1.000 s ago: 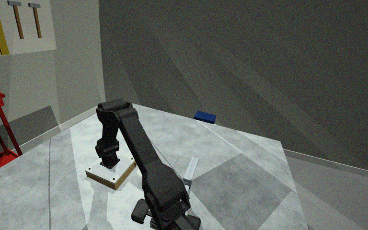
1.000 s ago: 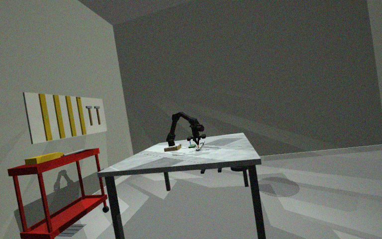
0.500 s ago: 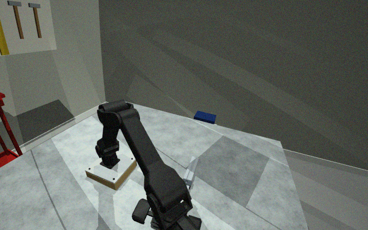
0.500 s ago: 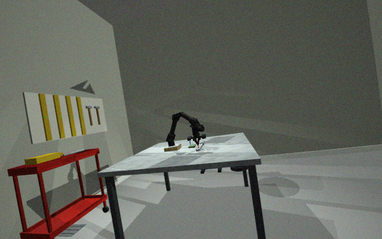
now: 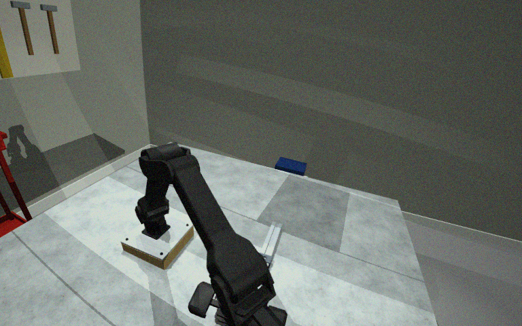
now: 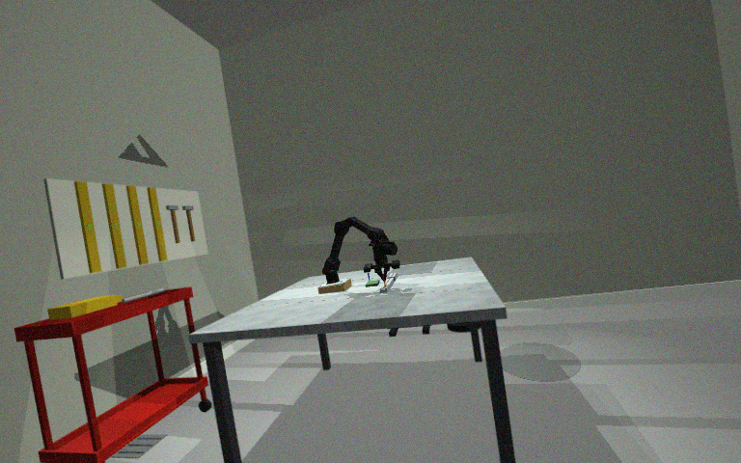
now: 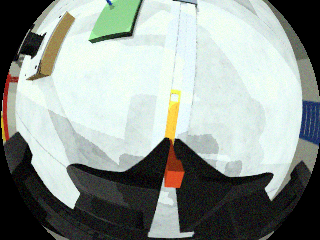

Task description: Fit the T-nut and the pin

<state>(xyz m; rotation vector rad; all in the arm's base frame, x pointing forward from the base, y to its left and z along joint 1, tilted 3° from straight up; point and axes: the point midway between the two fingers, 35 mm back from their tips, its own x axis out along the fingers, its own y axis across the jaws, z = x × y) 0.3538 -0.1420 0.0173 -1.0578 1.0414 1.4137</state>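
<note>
Right now my gripper tip is 19 cm to the right of the aluminum rail, 3 cm above it and 1 cm past it. Also, from my gripper tip: blue pin 20 cm to the left, 15 cm behind, 2 cm below; then green tray 19 cm to the left, 13 cm behind, 4 cm below; then brass T-nut 2 cm to the left.
</note>
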